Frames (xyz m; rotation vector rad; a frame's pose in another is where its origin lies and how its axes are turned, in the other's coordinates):
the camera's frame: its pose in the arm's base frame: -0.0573 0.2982 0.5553 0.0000 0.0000 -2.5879
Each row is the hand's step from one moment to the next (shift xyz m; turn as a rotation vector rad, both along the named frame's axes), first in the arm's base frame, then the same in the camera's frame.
Working: the arm's base frame: its pose in the camera's frame: 0.1081 0.2838 -0.5553 0.0000 0.0000 2.5879

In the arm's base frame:
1: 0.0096 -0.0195 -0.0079 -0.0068 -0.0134 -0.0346
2: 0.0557 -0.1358 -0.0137 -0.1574 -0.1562 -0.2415
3: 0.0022 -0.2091 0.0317 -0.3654 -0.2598 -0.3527
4: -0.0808 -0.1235 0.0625 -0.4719 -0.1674 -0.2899
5: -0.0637 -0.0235 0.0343 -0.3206 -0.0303 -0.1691
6: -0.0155 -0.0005 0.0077 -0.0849 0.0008 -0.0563
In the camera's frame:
1: 0.0021 0.0216 -0.0079 0.0128 0.0078 -0.0346
2: 0.0240 0.1448 -0.0137 0.2160 0.0501 -0.2415
3: 0.1081 0.1790 0.0317 0.4474 0.0288 -0.3527
4: 0.1337 0.0626 0.0625 0.4894 -0.1058 -0.2899
5: 0.0665 -0.0135 0.0343 0.2886 -0.1428 -0.1691
6: 0.0134 -0.0077 0.0077 0.0718 -0.0453 -0.0563

